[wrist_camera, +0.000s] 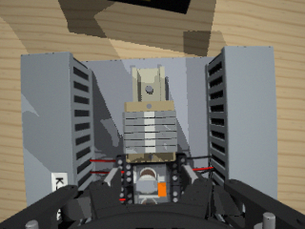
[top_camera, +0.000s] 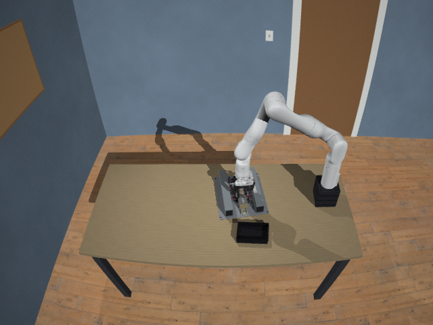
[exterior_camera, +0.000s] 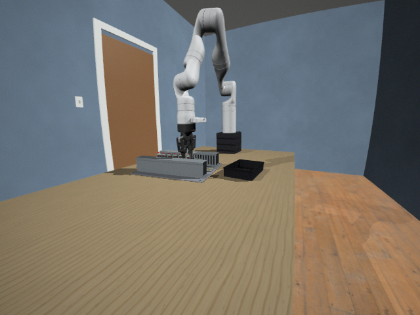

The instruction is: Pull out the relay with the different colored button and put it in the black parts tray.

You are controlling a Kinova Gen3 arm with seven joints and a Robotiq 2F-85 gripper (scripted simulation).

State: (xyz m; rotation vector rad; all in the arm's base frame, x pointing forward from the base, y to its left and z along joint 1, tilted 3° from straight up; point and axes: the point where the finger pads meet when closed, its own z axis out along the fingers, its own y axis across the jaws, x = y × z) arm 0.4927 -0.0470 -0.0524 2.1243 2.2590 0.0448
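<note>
Right now my hand is 1 cm above the clear relay. From my hand the other things lie so: grey panel: 4 cm to the right, 5 cm below; then black parts tray: 3 cm behind, 24 cm to the left, 4 cm below.
</note>
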